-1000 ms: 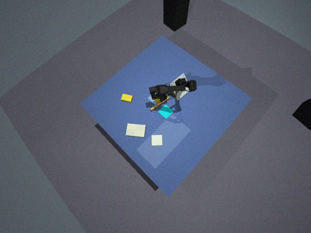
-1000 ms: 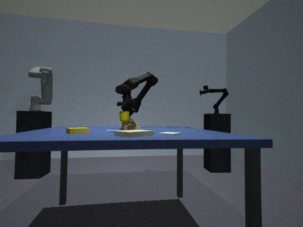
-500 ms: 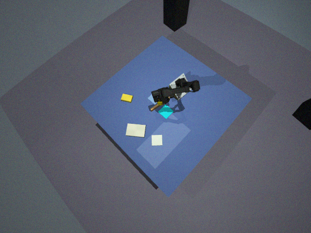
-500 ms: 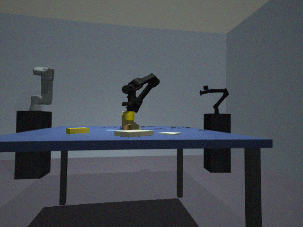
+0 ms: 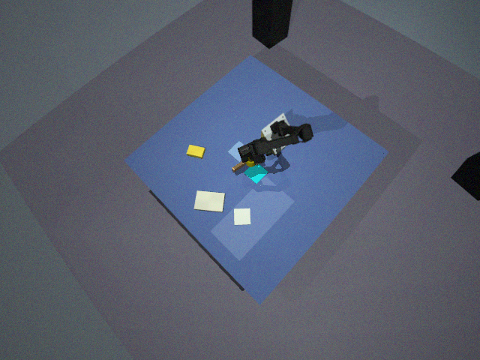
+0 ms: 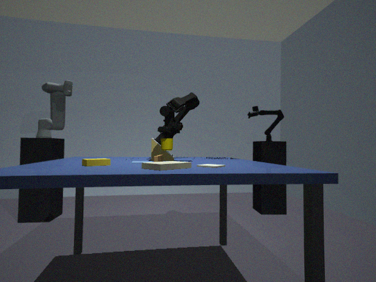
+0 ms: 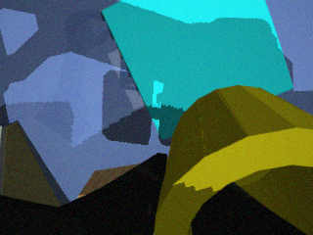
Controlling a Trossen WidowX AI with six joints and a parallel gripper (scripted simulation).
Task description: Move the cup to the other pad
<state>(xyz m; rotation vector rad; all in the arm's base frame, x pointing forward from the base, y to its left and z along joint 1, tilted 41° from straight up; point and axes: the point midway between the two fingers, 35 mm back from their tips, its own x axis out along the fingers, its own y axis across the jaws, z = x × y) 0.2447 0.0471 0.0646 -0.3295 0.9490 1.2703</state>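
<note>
Now: the cyan pad 30 mm ahead of my gripper tip, 40 mm to the left of it and 110 mm below it. The rest, counted from my gripper tip: orange stick 20 mm ahead, 60 mm to the right, 90 mm below; then light blue pad 10 mm ahead, 150 mm to the right, 110 mm below; then yellow cup 20 mm ahead, 10 mm to the right.
</note>
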